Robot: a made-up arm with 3 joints.
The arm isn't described. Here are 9 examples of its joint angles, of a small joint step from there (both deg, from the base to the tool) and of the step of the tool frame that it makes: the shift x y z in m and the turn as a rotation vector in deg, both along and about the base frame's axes.
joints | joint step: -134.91 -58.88 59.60 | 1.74 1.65 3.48
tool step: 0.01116 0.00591 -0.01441 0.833 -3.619 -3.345
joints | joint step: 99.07 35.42 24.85 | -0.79 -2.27 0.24
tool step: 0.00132 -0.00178 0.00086 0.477 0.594 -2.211
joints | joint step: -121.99 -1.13 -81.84 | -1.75 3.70 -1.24
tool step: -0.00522 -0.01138 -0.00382 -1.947 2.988 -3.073
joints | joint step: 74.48 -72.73 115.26 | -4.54 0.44 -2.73
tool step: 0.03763 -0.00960 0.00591 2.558 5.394 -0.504
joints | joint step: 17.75 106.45 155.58 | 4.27 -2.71 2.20
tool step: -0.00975 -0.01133 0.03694 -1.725 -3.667 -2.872
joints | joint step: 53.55 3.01 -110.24 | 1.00 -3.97 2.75
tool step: -0.00393 0.01838 -0.00819 -2.178 -3.745 -3.152
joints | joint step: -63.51 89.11 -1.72 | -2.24 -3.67 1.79
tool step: -0.00567 -0.00441 -0.00761 -3.148 2.179 2.469
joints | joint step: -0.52 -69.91 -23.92 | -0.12 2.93 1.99
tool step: 0.00639 -0.00684 -0.00296 3.049 -0.636 1.808
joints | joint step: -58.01 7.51 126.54 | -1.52 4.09 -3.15
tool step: -0.01706 -0.01755 -0.02640 2.521 4.615 -3.068
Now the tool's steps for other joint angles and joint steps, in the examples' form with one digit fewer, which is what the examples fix.
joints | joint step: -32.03 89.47 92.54 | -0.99 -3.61 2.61
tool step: 0.0022 -0.0130 0.0043 -4.33 0.92 -0.33
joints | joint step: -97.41 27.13 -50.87 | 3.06 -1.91 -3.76
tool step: 0.0174 -0.0043 0.0088 1.91 0.29 1.91
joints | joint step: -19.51 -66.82 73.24 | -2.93 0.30 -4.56
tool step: -0.0087 -0.0141 -0.0248 -1.42 4.79 -3.91
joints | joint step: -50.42 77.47 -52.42 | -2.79 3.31 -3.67
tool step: -0.0105 -0.0068 0.0026 4.77 3.43 -0.22
